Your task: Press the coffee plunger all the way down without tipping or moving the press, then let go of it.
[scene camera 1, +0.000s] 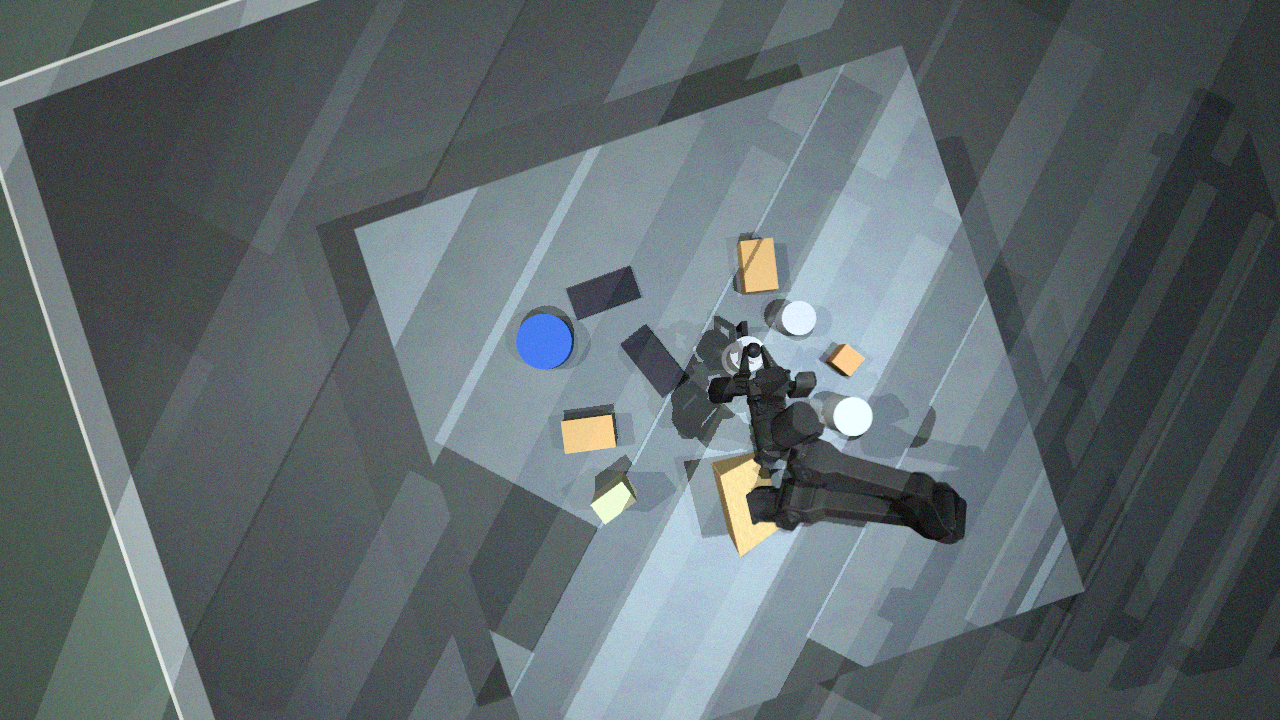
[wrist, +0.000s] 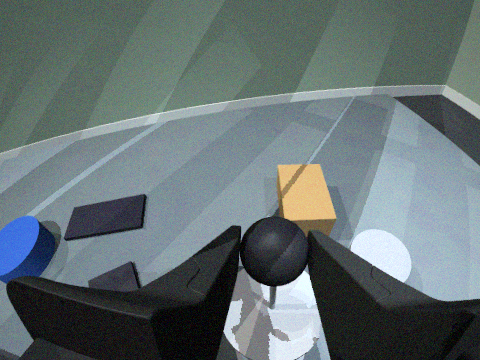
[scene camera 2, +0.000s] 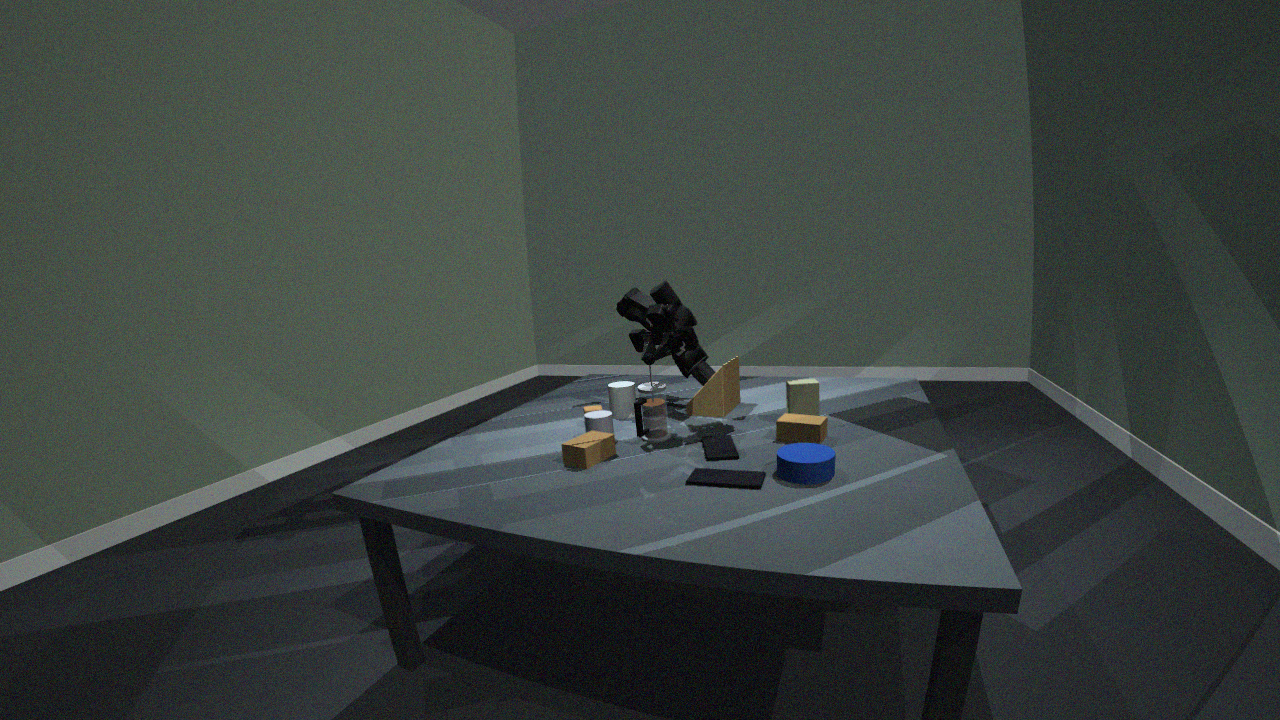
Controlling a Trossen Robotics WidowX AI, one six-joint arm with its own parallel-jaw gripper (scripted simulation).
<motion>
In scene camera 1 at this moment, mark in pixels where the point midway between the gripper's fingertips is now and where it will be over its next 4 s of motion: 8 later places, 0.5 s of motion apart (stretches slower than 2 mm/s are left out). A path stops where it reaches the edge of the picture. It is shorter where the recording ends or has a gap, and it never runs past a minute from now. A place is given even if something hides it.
The gripper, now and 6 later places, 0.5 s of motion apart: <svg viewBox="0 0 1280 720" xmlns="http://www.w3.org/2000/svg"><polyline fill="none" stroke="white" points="753,346 750,342 747,340 746,341 744,341 745,341 743,342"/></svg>
</motion>
